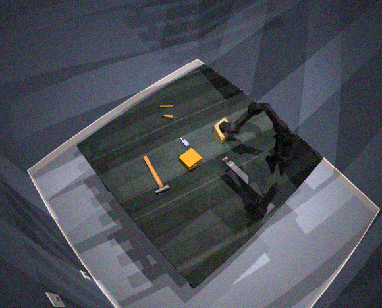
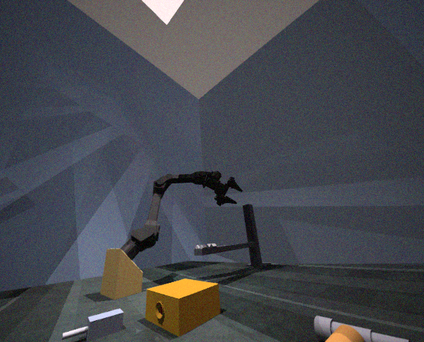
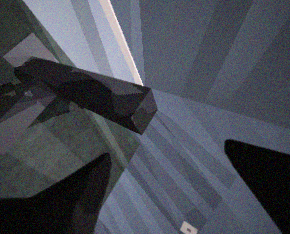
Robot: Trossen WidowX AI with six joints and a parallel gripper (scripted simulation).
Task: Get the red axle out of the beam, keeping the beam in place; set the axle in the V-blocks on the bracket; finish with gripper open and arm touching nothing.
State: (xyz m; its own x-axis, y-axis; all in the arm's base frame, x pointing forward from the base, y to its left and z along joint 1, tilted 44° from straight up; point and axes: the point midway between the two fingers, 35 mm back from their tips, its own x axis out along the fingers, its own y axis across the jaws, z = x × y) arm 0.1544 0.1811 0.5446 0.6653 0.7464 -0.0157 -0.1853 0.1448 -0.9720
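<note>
The small grey block is 6 cm ahead of my gripper tip, 67 cm to the right of it and 33 cm below it. The rest, counted from my gripper tip: yellow beam: 13 cm ahead, 53 cm to the right, 32 cm below.
</note>
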